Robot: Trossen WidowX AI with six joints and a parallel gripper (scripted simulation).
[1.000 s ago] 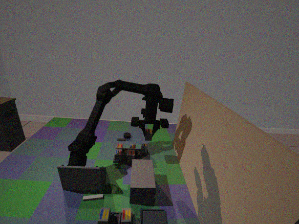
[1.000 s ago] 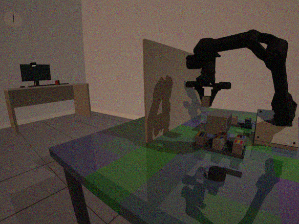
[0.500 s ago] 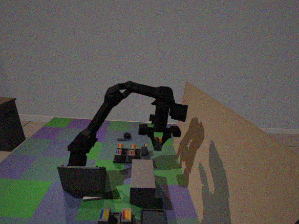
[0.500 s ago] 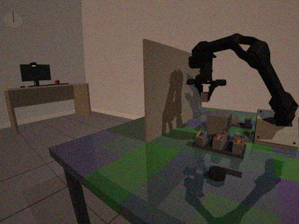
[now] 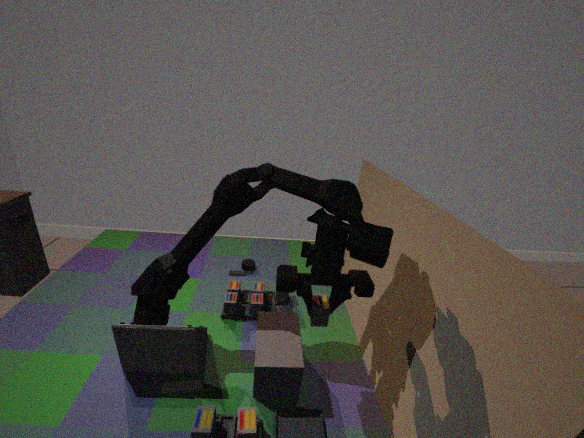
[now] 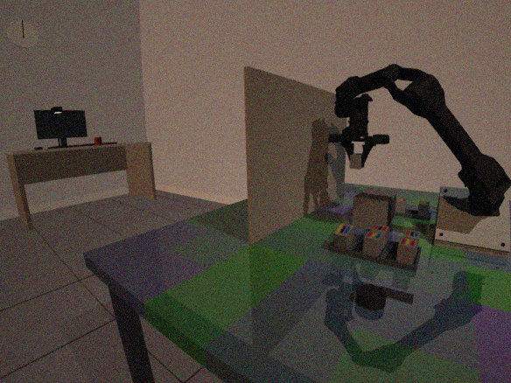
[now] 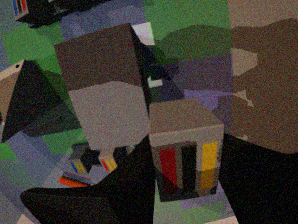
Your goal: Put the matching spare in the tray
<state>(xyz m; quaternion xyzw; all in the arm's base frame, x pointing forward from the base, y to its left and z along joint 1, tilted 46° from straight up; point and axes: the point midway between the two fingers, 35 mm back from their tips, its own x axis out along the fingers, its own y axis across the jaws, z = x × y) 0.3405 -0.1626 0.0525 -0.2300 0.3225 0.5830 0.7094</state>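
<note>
Right now my gripper tip is 50 mm past the tray, 150 mm to the left of it and 180 mm above it. From my gripper tip the other things lie so: tall tan board (160 mm ahead, 10 mm to the right, 40 mm above); mounted unit (70 mm behind, 40 mm to the left, 130 mm below); white bar (280 mm behind, 180 mm below).
</note>
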